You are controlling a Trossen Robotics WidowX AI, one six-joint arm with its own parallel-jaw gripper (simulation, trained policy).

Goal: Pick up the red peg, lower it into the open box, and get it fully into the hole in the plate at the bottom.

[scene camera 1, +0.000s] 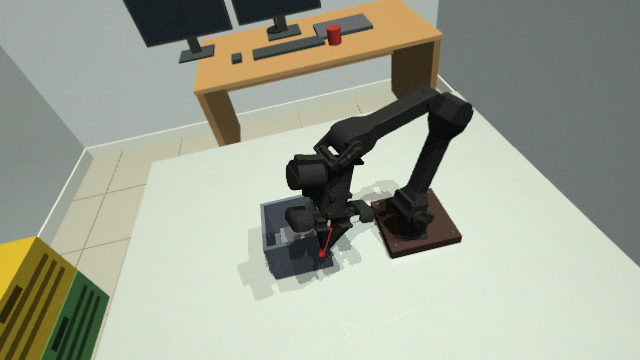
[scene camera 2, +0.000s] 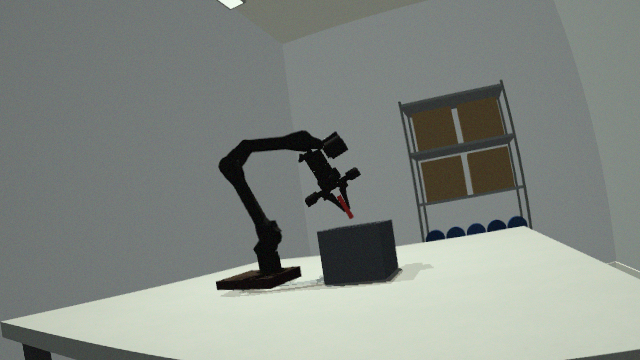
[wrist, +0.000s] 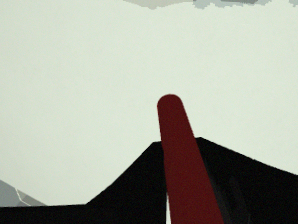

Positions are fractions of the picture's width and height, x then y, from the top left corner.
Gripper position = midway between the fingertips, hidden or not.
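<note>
In scene camera 1 I find my gripper (scene camera 1: 0.51,0.69) and a grey box (scene camera 1: 0.47,0.71). Scene camera 2 gives me the box (scene camera 2: 0.57,0.70) as well. The wrist view shows my gripper (wrist: 0.60,0.67), while the grey box is out of frame in the wrist view.
</note>
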